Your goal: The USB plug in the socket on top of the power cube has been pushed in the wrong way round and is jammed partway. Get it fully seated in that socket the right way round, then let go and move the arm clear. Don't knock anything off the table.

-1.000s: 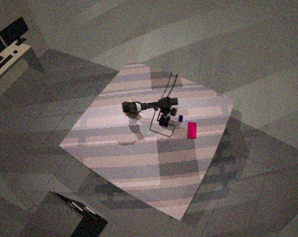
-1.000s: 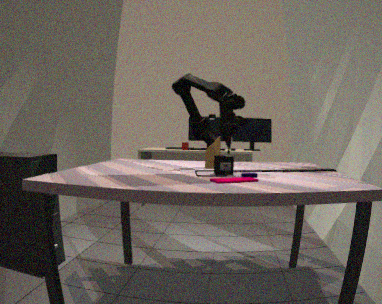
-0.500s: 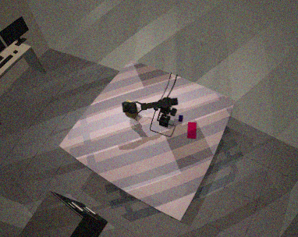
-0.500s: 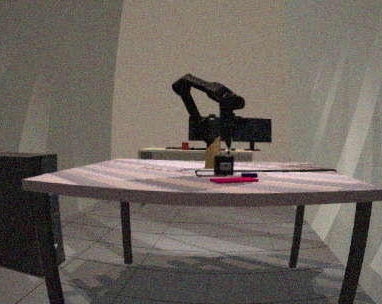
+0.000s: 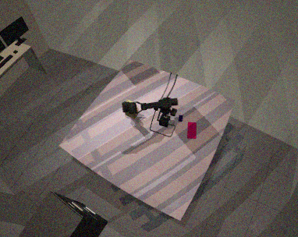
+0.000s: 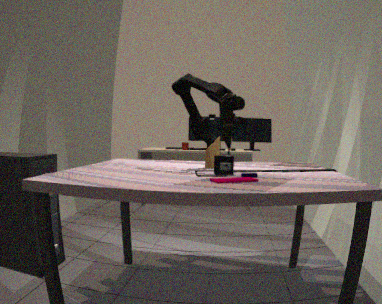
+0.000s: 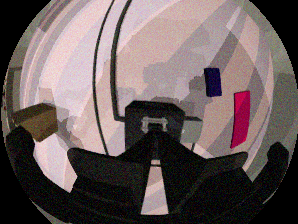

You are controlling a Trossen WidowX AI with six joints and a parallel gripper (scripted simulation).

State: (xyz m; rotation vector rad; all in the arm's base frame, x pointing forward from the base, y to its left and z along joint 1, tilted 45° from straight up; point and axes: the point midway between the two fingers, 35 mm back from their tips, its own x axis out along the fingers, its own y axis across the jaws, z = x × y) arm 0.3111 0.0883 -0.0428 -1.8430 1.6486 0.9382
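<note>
My gripper tip is 20 mm above the USB plug. Also, from my gripper tip: USB socket 40 mm below; then magenta flat block 250 mm ahead, 110 mm below, 40 mm to the left; then small dark blue block 110 mm ahead, 100 mm below, 90 mm to the left.
</note>
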